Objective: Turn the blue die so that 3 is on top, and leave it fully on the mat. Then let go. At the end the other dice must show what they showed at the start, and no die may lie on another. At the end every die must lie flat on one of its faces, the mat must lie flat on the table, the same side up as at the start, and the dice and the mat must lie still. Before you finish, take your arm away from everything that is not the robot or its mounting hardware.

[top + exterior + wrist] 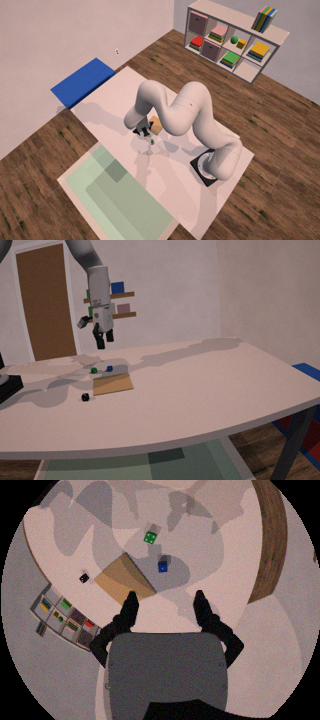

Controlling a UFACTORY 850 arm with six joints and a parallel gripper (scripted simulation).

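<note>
The blue die lies 110 mm below my hand. Also, from my hand: tan mat (20 mm ahead, 130 mm to the right, 120 mm below); green die (70 mm behind, 10 mm to the right, 110 mm below); black die (60 mm behind, 230 mm to the right, 110 mm below).
</note>
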